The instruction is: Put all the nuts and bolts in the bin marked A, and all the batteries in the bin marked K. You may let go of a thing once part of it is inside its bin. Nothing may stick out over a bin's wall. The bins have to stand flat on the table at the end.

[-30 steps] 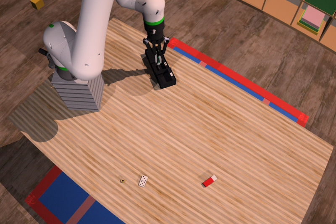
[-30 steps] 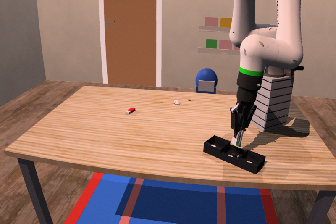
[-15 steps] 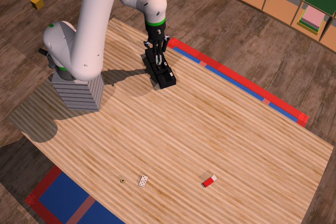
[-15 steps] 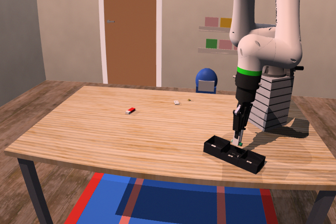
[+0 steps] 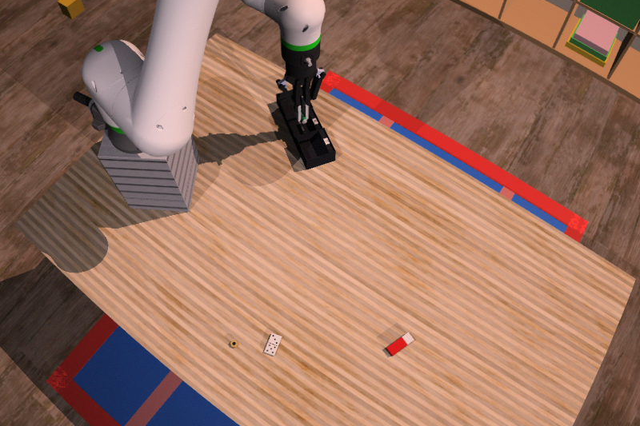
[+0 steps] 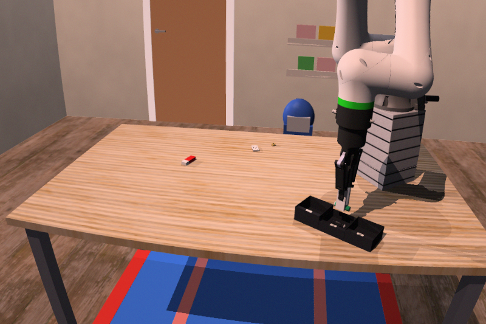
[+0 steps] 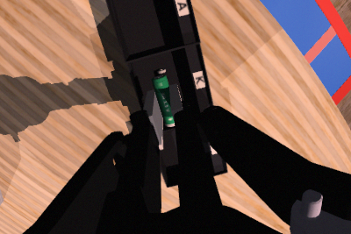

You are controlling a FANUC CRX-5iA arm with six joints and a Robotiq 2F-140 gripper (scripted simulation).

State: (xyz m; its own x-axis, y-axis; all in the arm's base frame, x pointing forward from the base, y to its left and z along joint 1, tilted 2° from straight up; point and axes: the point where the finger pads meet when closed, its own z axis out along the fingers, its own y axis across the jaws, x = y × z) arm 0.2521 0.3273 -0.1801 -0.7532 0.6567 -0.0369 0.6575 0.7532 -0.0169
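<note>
Right now my hand is 8 cm above the three joined black bins, 1 cm to the right of it and 1 cm short of it. Also, from my hand: dark battery (9 cm below); then green battery (3 cm below); then white domino (57 cm to the right, 23 cm ahead, 10 cm below).
</note>
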